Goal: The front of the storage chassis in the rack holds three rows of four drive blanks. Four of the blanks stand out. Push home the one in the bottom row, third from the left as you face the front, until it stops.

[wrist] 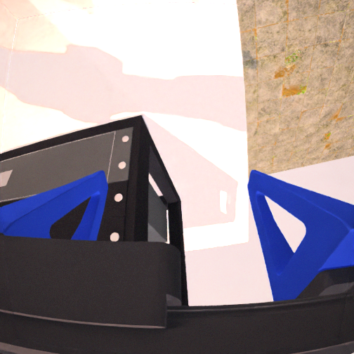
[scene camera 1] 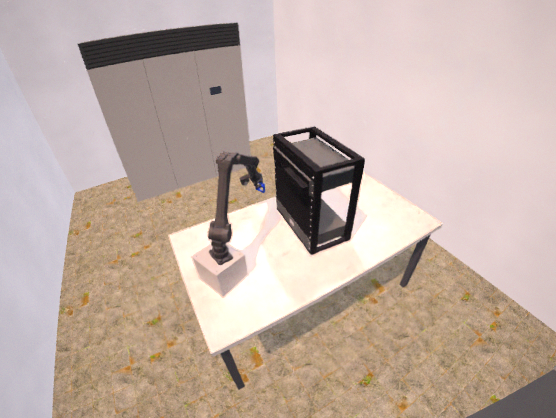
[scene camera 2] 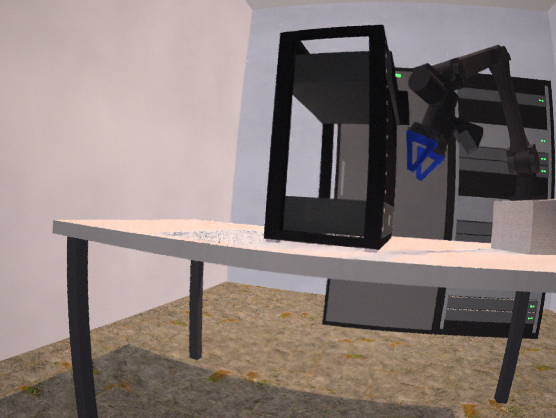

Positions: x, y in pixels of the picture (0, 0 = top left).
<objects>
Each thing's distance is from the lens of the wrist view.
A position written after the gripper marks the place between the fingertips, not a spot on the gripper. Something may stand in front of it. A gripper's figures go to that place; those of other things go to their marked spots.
gripper (wrist: 177, 178): 13 cm
black rack (wrist: 123, 149): 27 cm
</objects>
